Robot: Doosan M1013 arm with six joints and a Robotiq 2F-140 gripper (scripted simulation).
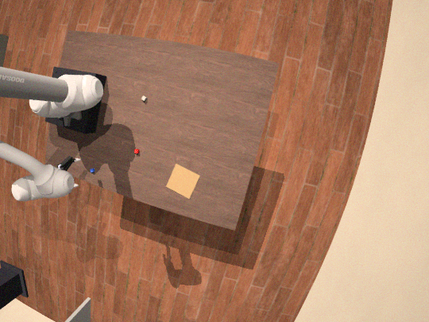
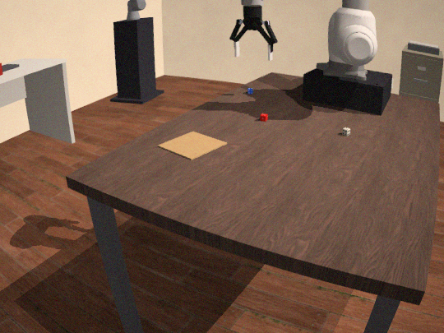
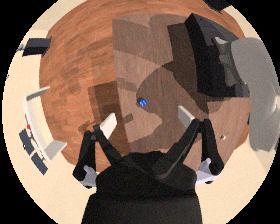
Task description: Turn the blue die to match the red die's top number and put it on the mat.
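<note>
The blue die lies 150 mm below my hand and 10 mm to the right of it. The rest, counted from my hand: white die: 420 mm to the left, 320 mm ahead, 150 mm below; tan mat: 570 mm ahead, 160 mm below, 10 mm to the left; red die: 300 mm ahead, 150 mm below, 130 mm to the left.
</note>
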